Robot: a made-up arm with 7 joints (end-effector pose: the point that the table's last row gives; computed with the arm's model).
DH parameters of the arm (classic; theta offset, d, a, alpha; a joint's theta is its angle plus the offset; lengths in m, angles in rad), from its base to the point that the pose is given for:
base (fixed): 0.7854 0 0.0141 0
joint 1: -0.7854 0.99 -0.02 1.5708
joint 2: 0 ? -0.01 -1.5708
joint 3: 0 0.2 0.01 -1.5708
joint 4: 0 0.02 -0.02 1.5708
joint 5: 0 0.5 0.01 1.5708
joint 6: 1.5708 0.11 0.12 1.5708
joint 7: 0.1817 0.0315 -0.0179 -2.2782
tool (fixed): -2.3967 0.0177 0 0
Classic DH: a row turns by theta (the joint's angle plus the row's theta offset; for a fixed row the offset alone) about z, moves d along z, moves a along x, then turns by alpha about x.
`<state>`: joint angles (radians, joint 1 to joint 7).
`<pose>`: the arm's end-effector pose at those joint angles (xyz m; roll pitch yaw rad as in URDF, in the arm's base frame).
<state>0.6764 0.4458 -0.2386 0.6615 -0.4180 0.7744 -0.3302</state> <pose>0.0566 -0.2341 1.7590 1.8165 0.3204 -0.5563</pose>
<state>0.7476 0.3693 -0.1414 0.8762 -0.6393 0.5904 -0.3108</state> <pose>0.2033 -0.0792 1.7526 1.3518 0.4580 -0.7844</pose>
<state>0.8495 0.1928 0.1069 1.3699 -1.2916 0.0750 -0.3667</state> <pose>0.3479 0.3120 1.5441 0.5232 -0.1463 -1.4099</pose>
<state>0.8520 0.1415 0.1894 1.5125 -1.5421 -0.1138 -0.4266</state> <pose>0.3379 0.3978 1.4501 0.5073 -0.4821 -1.5718</pose>
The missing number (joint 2, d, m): 0.08
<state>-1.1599 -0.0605 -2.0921 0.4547 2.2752 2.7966 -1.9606</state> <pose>-0.3437 -0.0499 1.4858 3.1242 0.7942 2.8141</pose>
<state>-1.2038 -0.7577 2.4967 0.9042 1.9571 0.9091 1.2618</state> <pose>0.2300 0.0884 1.6376 2.6239 -0.4733 -2.0030</pose>
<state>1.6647 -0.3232 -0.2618 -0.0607 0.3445 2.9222 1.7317</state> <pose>0.1424 0.1299 1.5714 1.2005 -0.4051 -2.5397</pose>
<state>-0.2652 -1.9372 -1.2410 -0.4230 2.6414 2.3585 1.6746</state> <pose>0.5610 -0.1236 0.7447 -1.3593 -0.8005 -0.1012</pose>
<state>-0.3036 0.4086 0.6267 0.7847 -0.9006 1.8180 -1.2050</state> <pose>-0.1148 0.1222 1.6774 2.6943 -1.0264 -2.3639</pose>
